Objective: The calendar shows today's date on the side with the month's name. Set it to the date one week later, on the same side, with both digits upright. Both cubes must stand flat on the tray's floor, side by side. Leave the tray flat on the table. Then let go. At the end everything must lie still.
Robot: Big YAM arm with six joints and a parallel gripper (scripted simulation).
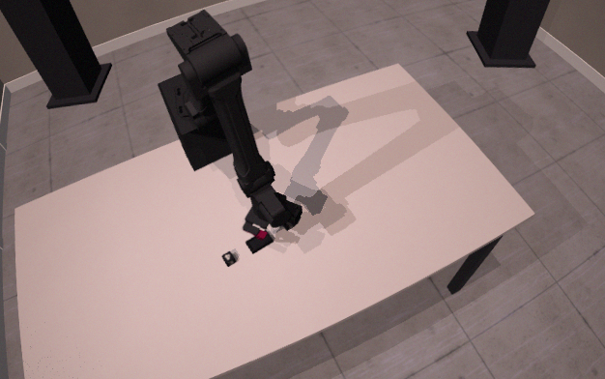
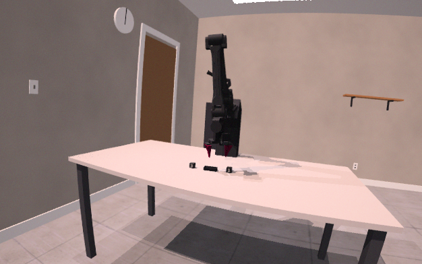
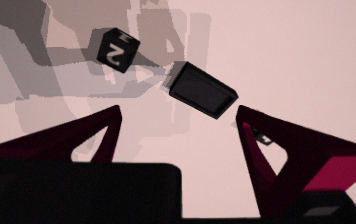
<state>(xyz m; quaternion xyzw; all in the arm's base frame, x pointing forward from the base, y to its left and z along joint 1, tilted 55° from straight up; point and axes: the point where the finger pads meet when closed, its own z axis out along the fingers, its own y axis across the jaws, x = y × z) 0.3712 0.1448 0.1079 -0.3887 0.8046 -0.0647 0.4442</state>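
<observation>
The black calendar block is 70 mm ahead of my hand, 130 mm to the right of it and 70 mm below it. Also, from my hand: black tray 10 mm ahead, 40 mm to the right, 80 mm below.
</observation>
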